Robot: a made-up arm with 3 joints. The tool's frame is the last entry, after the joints.
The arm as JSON. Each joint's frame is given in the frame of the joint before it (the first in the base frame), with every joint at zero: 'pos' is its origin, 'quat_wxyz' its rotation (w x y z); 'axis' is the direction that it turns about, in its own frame. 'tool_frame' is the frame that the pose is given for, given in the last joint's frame.
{
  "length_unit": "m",
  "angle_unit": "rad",
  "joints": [
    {
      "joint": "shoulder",
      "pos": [
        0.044,
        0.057,
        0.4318
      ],
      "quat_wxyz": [
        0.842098,
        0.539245,
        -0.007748,
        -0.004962
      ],
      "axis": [
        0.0,
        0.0,
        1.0
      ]
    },
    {
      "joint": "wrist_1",
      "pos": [
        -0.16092,
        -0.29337,
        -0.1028
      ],
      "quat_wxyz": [
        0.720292,
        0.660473,
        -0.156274,
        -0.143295
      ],
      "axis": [
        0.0,
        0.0,
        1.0
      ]
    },
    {
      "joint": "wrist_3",
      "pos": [
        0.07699,
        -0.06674,
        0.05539
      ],
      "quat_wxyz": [
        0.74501,
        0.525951,
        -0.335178,
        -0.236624
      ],
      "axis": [
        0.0,
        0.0,
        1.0
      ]
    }
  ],
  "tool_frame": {
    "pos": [
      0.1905,
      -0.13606,
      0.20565
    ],
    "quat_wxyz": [
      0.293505,
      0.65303,
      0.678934,
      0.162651
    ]
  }
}
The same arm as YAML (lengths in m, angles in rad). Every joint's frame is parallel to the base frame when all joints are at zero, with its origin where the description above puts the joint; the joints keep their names.
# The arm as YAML. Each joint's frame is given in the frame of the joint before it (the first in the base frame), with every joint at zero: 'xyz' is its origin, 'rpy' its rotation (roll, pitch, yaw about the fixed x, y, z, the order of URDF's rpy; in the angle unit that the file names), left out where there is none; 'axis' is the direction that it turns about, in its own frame. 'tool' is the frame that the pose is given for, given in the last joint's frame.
units:
  length: m
  angle: rad
joints:
  - name: shoulder
    type: revolute
    origin:
      xyz: [0.044, 0.057, 0.4318]
    axis: [-0.0184, -0.908119, 0.418309]
  - name: wrist_1
    type: revolute
    origin:
      xyz: [-0.159, -0.0267, -0.3107]
    axis: [-0.415789, -0.443888, -0.793778]
  - name: wrist_3
    type: revolute
    origin:
      xyz: [0.0482, 0.0164, -0.1042]
    axis: [-0.761309, 0.609308, -0.221703]
tool:
  origin:
    xyz: [-0.0049, 0.2894, -0.1154]
    rpy: [-1.827, 0.5827, -1.8577]

